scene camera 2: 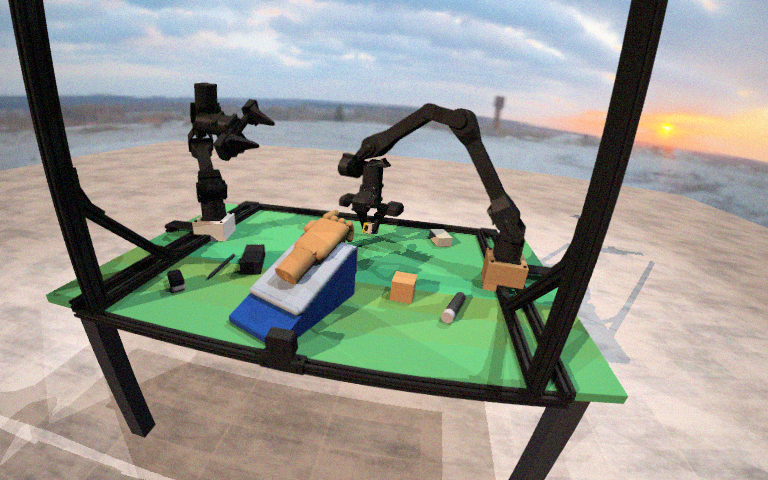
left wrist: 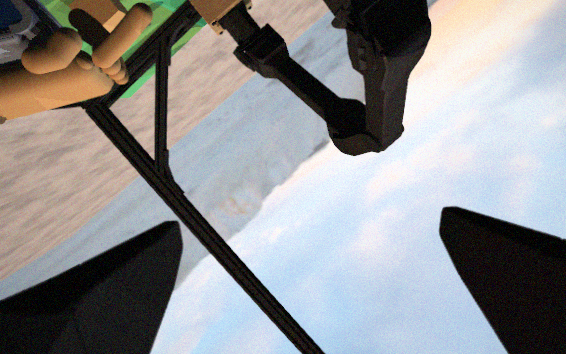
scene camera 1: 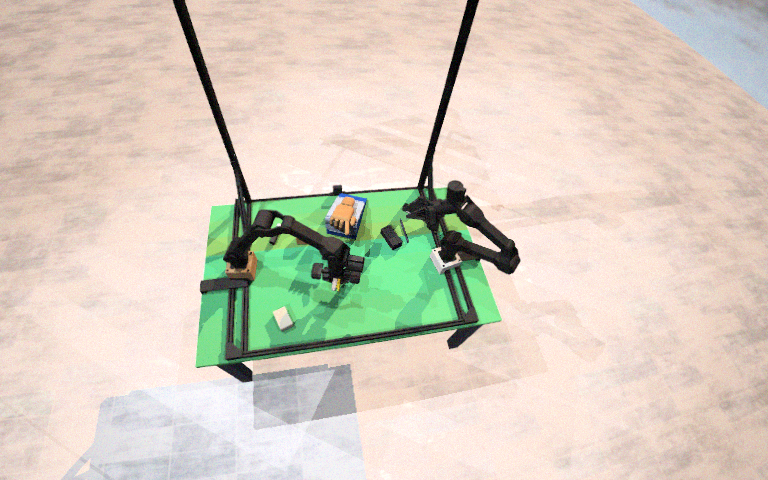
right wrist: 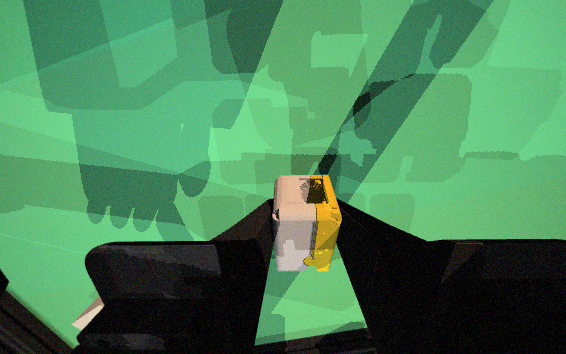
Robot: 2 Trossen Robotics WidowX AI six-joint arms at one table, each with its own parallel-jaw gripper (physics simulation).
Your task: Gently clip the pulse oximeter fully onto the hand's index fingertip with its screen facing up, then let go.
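Seen in the pictures: left gripper, fingertip midpoint: (scene camera 2: 266, 134) (left wrist: 311, 227) (scene camera 1: 404, 213); right gripper, fingertip midpoint: (scene camera 2: 369, 231) (scene camera 1: 336, 282) (right wrist: 302, 205); left arm's base, origin of the base link: (scene camera 2: 213, 217) (scene camera 1: 447, 255); right arm's base, origin of the base link: (scene camera 2: 506, 257) (left wrist: 232, 14) (scene camera 1: 239, 261).
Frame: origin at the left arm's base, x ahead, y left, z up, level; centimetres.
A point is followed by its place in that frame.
The pulse oximeter (scene camera 1: 335, 285) {x 50.6, y -2.6, z 1.1 cm} (scene camera 2: 369, 228) {x 49.3, y -6.4, z 0.8 cm} (right wrist: 300, 245) {x 50.1, y -3.8, z 1.5 cm}, with a pale half and a yellow half side by side, is between the fingertips of my right gripper (scene camera 1: 336, 279) {x 49.4, y -4.5, z -0.8 cm} (scene camera 2: 368, 223) {x 49.4, y -4.5, z -0.8 cm} (right wrist: 302, 205) {x 49.4, y -4.5, z -0.8 cm}. That gripper is shut on it above the table, pointing down, apart from the hand. The oximeter's screen cannot be made out. The orange-tan hand (scene camera 1: 343, 211) {x 37.4, y -30.9, z 9.0 cm} (scene camera 2: 326, 236) {x 38.8, y -32.8, z 8.7 cm} (left wrist: 55, 90) {x 36.1, y -29.0, z 9.3 cm} rests palm down on a sloped support. Its index finger (scene camera 1: 347, 226) (left wrist: 122, 36) sticks out, with no oximeter on it. My left gripper (scene camera 1: 407, 210) {x 21.1, y -10.1, z 26.9 cm} (scene camera 2: 266, 134) {x 21.1, y -10.1, z 26.9 cm} (left wrist: 311, 227) {x 21.1, y -10.1, z 26.9 cm} is open and empty, raised near its base.
The blue wedge (scene camera 2: 334, 291) {x 41.0, y -38.4, z -1.2 cm} carries the hand. Beside it are a black box (scene camera 1: 390, 237) {x 19.2, y -18.3, z -2.3 cm} (scene camera 2: 252, 259) {x 19.3, y -22.9, z -2.5 cm}, a pen (scene camera 1: 403, 230) {x 10.7, y -21.5, z -5.2 cm} (scene camera 2: 220, 266) {x 10.4, y -22.5, z -5.2 cm}, an orange cube (scene camera 2: 402, 287) {x 55.7, y -34.8, z -2.0 cm} and a dark cylinder (scene camera 2: 453, 307) {x 66.1, y -40.5, z -3.3 cm}. A pale block (scene camera 1: 283, 318) {x 73.4, y 2.1, z -2.9 cm} (scene camera 2: 441, 238) {x 72.8, y -2.4, z -3.0 cm} lies near the frame's far side in scene camera 2.
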